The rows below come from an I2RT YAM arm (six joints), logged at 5 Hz.
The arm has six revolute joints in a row. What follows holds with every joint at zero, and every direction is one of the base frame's. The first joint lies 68 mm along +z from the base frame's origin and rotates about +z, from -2.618 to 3.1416 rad. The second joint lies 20 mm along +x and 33.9 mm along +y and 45.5 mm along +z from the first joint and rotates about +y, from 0 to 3.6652 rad. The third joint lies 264 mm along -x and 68.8 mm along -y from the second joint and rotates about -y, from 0 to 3.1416 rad. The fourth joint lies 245 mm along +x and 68.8 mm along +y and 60 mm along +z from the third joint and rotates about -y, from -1.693 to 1.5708 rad. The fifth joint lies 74 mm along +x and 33.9 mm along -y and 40.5 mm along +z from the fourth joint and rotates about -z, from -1.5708 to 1.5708 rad. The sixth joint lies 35.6 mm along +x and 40.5 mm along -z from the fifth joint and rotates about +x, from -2.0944 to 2.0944 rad. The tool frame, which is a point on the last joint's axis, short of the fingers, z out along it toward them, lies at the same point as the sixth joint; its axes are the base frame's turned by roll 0, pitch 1.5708 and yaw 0 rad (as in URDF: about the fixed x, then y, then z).
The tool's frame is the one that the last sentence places.
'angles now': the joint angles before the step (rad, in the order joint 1, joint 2, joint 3, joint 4, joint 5, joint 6). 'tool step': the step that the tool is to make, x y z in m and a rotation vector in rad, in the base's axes. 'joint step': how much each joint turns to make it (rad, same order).
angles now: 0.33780, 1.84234, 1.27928, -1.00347, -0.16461, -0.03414
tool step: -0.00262, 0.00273, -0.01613, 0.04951, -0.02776, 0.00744
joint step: 0.00649, 0.00001, -0.06980, 0.11254, -0.03738, 0.00001
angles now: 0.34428, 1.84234, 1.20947, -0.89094, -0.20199, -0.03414
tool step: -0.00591, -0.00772, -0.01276, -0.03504, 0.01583, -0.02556
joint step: -0.01336, 0.00000, -0.05419, 0.02978, 0.02823, 0.01143
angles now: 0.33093, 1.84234, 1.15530, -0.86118, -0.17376, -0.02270
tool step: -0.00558, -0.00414, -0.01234, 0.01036, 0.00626, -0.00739
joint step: -0.00801, 0.00001, -0.05531, 0.05264, -0.01183, -0.00038
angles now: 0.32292, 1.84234, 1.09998, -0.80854, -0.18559, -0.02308
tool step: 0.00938, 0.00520, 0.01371, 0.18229, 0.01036, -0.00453
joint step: -0.01260, -0.00229, 0.04960, -0.00497, -0.17662, -0.00040
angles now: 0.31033, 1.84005, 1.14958, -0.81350, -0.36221, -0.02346
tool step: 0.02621, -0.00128, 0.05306, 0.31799, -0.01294, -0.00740
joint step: -0.05342, -0.00953, 0.18500, -0.09841, -0.30480, -0.01222
